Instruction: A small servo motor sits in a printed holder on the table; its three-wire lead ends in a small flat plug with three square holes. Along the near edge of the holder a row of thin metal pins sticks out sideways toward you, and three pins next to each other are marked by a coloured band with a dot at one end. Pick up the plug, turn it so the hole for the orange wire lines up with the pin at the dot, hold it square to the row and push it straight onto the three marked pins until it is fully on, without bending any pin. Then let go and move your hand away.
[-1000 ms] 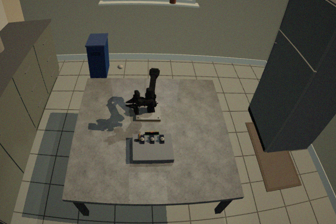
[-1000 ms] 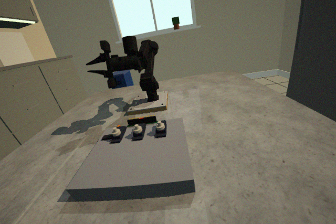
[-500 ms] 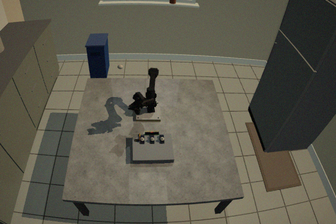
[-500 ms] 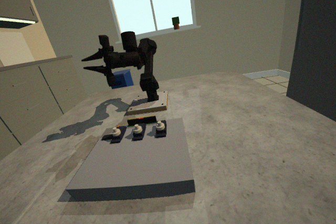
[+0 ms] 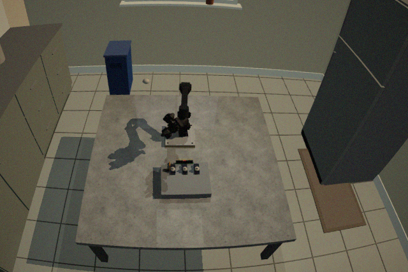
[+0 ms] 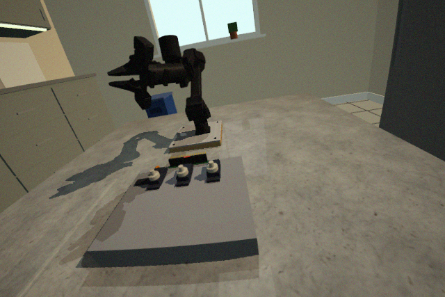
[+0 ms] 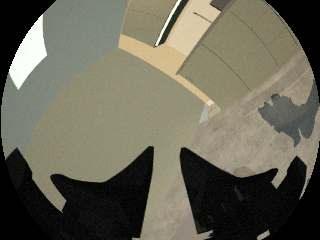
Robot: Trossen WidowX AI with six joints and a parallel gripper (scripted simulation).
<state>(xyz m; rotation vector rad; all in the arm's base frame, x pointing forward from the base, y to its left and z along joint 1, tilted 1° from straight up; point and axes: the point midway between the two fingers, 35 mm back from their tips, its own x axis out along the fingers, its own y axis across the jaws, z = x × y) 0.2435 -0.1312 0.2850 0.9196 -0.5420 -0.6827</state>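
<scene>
The red band is 24 cm below my gripper tip, 13 cm to the left of it and 1 cm ahead of it. Round my gripper tip: pin strip 25 cm below, 13 cm to the left, 1 cm ahead; grey printed holder 29 cm below, 17 cm ahead, 12 cm to the left.
</scene>
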